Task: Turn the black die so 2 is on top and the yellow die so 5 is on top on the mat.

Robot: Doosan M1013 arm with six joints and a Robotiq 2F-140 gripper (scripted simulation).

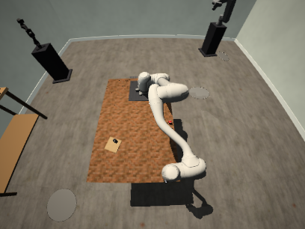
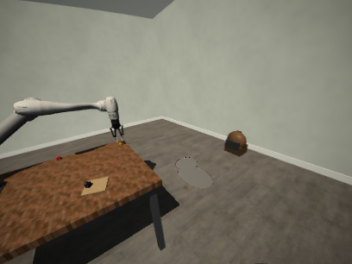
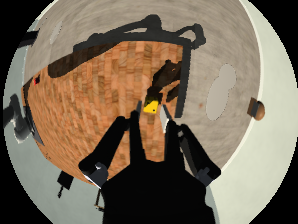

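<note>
My gripper is now 6 cm above the yellow die. From my hand the other things lie so: black die (44 cm to the right, 42 cm behind, 5 cm below); tan mat (46 cm to the right, 39 cm behind, 7 cm below); red die (52 cm behind, 20 cm to the left, 6 cm below).
</note>
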